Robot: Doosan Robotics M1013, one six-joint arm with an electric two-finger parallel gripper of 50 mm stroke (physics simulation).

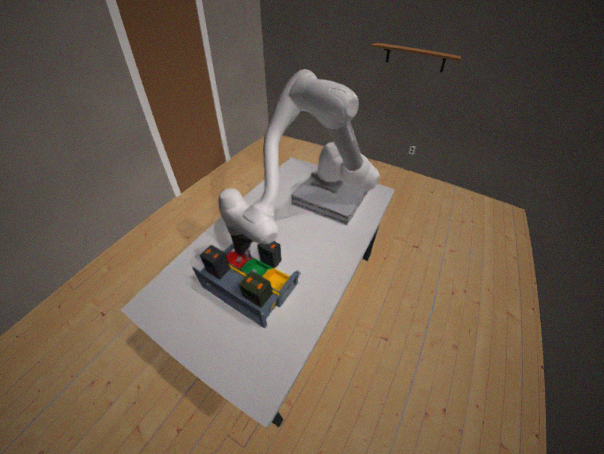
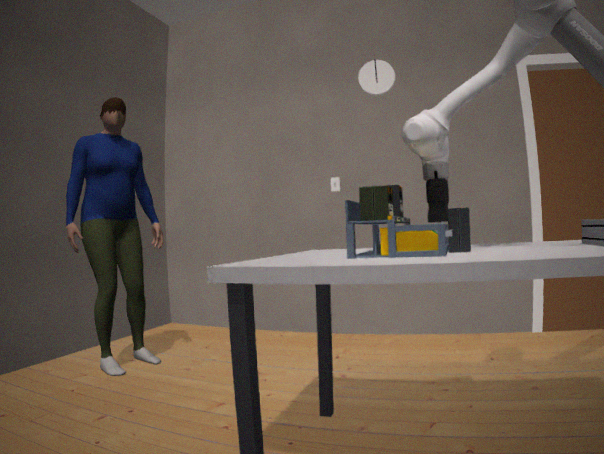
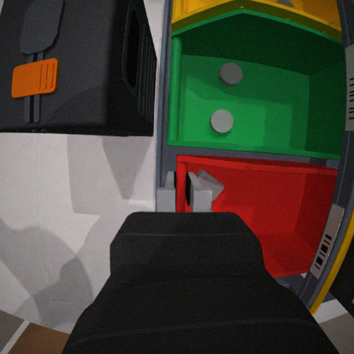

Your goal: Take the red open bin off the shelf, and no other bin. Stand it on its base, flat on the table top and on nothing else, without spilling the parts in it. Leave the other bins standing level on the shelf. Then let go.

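Places are measured from the arm's base along level axes (x right, y ahead, z up), in millimetres.
Where they show: gripper, between the fingertips: (image 1: 248, 258); arm's base, origin of its link: (image 1: 328, 182).
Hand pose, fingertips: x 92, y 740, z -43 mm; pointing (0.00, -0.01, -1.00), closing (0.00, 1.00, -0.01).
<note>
Things, the pixels of their top centre, and the offset from my fingertips. "pt": a spot on its surface instead.
- red open bin, a spot on its surface: (image 1: 237, 259) pt dx +51, dy +31, dz -4 mm
- green bin, centre of its top: (image 1: 252, 270) dx -85, dy +74, dz +52 mm
- yellow bin, centre of its top: (image 2: 412, 226) (image 1: 271, 281) dx -197, dy +76, dz +52 mm
- dark case with orange latches, centre of its top: (image 2: 458, 208) (image 1: 268, 244) dx -91, dy -61, dz +103 mm
- dark case, centre of its top: (image 2: 389, 186) (image 1: 212, 253) dx +36, dy +164, dz +193 mm
- olive case, centre of its top: (image 2: 376, 187) (image 1: 254, 282) dx -195, dy +175, dz +168 mm
The red open bin (image 1: 237, 259) (image 3: 270, 200) sits in the end bay of the grey-blue shelf (image 1: 230, 292) (image 2: 351, 230) (image 3: 164, 100). My gripper (image 1: 246, 254) (image 3: 180, 182) is shut on the red bin's end wall, one finger outside and one inside. A grey part (image 3: 212, 185) lies in the bin beside the inner finger; the gripper body hides some of the bin. The green bin (image 1: 256, 268) (image 3: 290, 125) stands next to it with two round grey parts. The yellow bin (image 1: 276, 280) (image 2: 417, 241) (image 3: 315, 7) is beyond the green one. The red bin's base is hidden.
A dark case with orange latches (image 1: 270, 254) (image 2: 460, 230) (image 3: 75, 100) stands on the table (image 1: 200, 345) (image 2: 280, 275) close to the bins' open side. Another dark case (image 1: 215, 261) and an olive case (image 1: 256, 288) (image 2: 375, 202) stand on the shelf's upper board.
</note>
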